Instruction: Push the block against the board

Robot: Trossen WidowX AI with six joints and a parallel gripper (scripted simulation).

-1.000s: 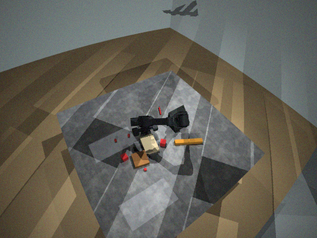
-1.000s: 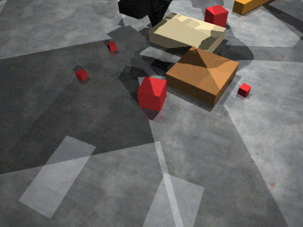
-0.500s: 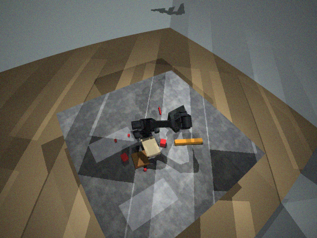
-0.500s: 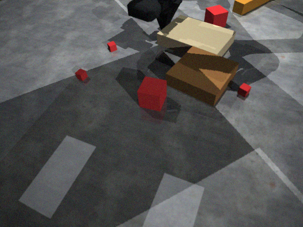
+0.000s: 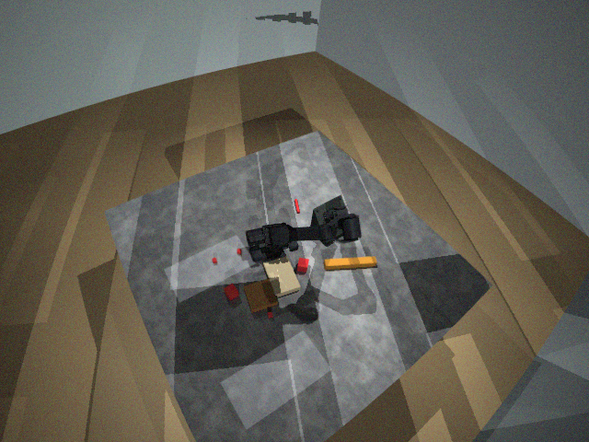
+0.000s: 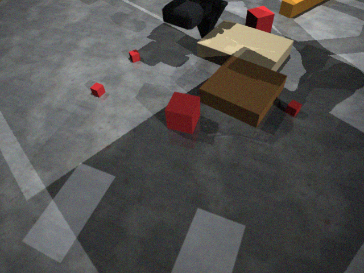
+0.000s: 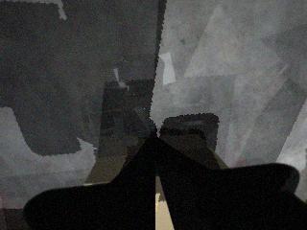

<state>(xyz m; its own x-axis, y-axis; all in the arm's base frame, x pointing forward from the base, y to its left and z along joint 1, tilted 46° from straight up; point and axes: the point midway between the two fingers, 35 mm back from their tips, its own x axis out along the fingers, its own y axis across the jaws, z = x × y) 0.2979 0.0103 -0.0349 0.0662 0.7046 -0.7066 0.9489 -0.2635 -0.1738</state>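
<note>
Now: the cream rectangular board 8 cm to the left of my gripper tip, 3 cm ahead of it and 1 cm above it. Round my gripper tip: red stick 27 cm behind, 17 cm to the right; long orange bar 24 cm behind, 21 cm to the left, 1 cm above; brown square block 14 cm ahead, 10 cm to the left, 1 cm above.
</note>
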